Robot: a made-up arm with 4 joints.
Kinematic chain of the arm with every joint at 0, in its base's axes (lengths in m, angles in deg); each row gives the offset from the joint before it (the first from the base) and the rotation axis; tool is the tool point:
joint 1: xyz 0 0 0.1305 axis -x
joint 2: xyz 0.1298 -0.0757 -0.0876 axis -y
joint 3: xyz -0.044 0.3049 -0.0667 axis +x
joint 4: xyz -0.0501 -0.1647 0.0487 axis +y
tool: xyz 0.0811 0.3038 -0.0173
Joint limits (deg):
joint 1: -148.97..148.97
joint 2: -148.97..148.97
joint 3: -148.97..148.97
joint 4: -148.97..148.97
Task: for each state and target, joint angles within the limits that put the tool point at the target. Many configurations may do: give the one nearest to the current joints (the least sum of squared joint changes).
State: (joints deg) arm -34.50 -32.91 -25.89 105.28
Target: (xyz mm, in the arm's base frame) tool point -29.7 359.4 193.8
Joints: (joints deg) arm -15.58 -60.86 -7.66 98.43
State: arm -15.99 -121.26 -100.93 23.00
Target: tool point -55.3 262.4 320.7
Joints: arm -45.98 -95.99 -75.71 -18.03
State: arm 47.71 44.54 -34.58 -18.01
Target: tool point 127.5 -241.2 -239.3
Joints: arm 93.35 9.05 -55.48 -42.98
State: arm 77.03 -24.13 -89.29 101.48
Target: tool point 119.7 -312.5 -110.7
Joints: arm 86.77 26.10 -79.50 91.67
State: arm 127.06 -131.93 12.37 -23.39
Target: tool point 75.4 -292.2 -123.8
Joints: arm 131.82 -114.22 -25.96 -26.02
